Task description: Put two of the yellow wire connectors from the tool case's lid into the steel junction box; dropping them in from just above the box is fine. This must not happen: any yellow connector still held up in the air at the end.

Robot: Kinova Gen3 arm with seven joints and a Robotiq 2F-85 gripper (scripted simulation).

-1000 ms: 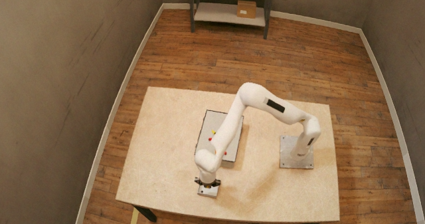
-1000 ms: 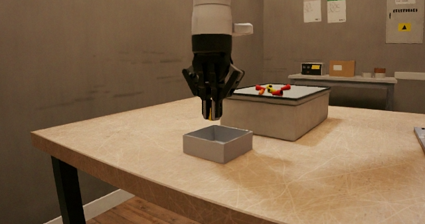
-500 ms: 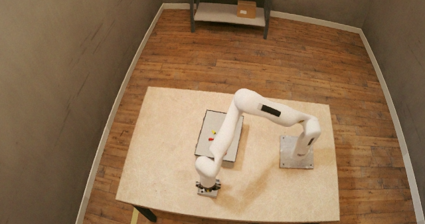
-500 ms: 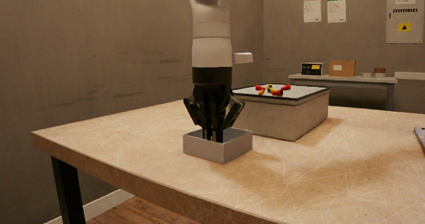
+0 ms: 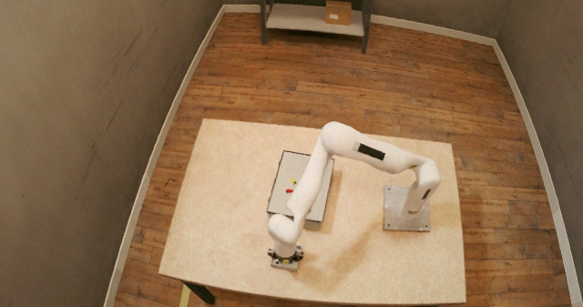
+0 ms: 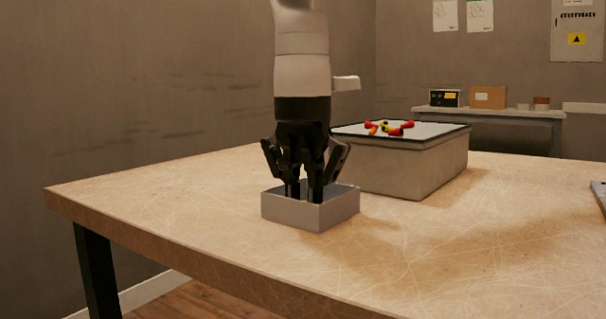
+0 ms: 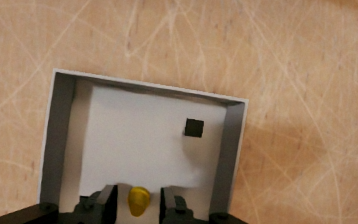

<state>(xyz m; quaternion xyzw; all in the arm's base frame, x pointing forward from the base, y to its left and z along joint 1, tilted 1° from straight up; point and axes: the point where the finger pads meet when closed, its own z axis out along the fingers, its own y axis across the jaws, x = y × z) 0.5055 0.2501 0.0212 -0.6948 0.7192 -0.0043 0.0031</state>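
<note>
Right now the tool case is 310 mm to the right of my hand, 40 mm above it and 30 mm behind it. Also, from my hand: orange connector: 200 mm to the right, 70 mm above, 20 mm behind.
</note>
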